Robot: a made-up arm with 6 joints. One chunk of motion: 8 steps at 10 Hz.
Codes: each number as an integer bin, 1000 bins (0 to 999) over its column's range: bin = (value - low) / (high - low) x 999, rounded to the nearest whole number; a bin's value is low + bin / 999 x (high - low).
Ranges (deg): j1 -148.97..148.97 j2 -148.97..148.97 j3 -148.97..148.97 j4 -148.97..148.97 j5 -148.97..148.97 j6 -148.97..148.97
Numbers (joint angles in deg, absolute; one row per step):
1: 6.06 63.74 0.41 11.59 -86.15 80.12
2: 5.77 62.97 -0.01 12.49 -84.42 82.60
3: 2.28 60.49 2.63 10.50 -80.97 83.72
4: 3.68 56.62 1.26 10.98 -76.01 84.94
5: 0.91 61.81 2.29 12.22 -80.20 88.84
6: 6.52 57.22 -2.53 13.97 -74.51 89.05
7: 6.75 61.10 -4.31 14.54 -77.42 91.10
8: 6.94 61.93 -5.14 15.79 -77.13 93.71
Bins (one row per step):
1: 520 713 501 538 211 768
2: 519 711 499 541 216 776
3: 507 702 508 535 228 780
4: 512 689 504 536 245 784
5: 503 707 507 540 231 797
6: 521 691 491 546 250 798
7: 522 704 485 548 240 805
8: 523 707 482 552 241 814

